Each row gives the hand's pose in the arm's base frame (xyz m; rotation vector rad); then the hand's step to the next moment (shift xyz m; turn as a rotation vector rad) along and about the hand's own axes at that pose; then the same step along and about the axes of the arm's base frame.
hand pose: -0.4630 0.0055 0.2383 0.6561 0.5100 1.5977
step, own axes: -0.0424 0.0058 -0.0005 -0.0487 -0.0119 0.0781
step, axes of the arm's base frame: -0.0019 -0.0427 -0.0017 0.0645 -0.0503 0.0439
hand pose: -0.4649 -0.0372 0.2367 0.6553 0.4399 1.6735
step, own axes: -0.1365 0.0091 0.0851 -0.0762 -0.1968 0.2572
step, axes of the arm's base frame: 0.0631 -0.1408 0.0463 0.3227 -0.0513 0.0628
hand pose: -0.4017 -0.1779 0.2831 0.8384 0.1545 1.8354
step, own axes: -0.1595 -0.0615 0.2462 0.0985 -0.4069 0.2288
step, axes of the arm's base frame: 0.2277 -0.1781 0.0792 0.4338 0.1970 0.0248
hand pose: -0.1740 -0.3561 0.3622 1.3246 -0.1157 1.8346
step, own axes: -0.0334 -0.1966 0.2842 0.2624 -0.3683 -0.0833
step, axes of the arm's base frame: 0.3441 -0.0410 0.0215 0.1647 0.4277 0.0374
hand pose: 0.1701 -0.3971 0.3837 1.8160 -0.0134 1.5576
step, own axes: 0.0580 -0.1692 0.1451 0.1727 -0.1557 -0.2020
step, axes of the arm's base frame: 0.2153 0.0733 -0.0362 -0.0561 0.2950 0.0686
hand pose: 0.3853 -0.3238 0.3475 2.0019 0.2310 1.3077
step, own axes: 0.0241 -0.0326 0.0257 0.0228 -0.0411 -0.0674
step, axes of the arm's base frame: 0.0406 0.0237 -0.0096 -0.0375 0.0730 0.0048
